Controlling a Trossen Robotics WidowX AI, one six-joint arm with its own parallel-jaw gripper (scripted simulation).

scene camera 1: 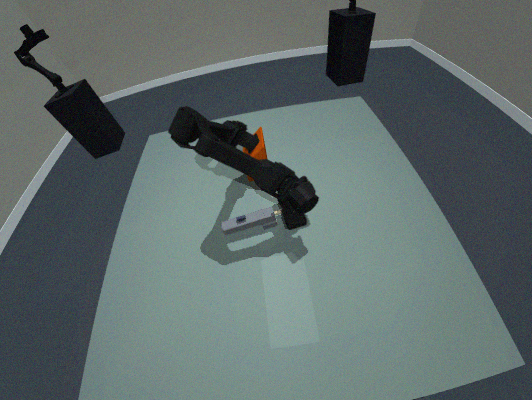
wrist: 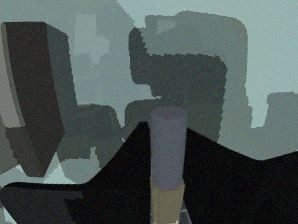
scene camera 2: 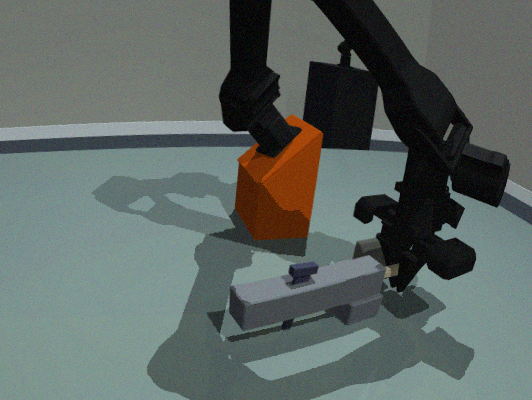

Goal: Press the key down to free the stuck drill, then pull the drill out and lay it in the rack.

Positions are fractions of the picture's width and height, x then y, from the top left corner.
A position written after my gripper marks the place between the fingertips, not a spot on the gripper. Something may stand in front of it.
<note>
In view: my gripper (scene camera 2: 0.75,0.72).
My gripper shows as well in the wrist view (wrist: 0.52,0.57).
</note>
